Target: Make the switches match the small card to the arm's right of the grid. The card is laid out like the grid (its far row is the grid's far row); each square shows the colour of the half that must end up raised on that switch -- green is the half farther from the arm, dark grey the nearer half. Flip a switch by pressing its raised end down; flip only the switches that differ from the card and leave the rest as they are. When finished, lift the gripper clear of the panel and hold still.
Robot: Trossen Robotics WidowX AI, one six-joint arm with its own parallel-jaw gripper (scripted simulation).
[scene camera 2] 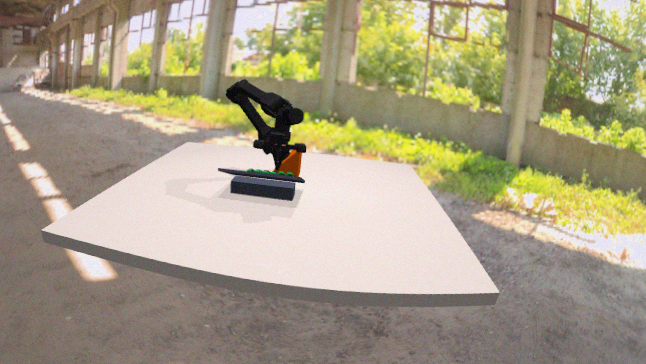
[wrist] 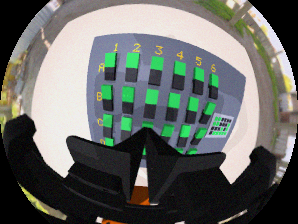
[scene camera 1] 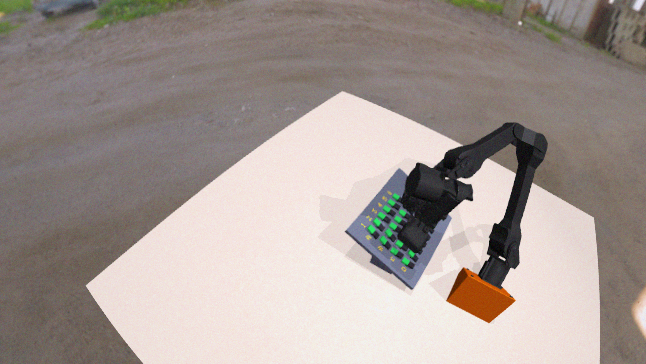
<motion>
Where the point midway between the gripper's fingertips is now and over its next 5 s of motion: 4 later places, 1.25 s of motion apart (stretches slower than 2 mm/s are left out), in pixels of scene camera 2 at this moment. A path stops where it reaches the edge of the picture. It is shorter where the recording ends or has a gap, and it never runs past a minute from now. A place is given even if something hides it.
The gripper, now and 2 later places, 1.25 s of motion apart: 276,170; 276,172; 275,154
</motion>
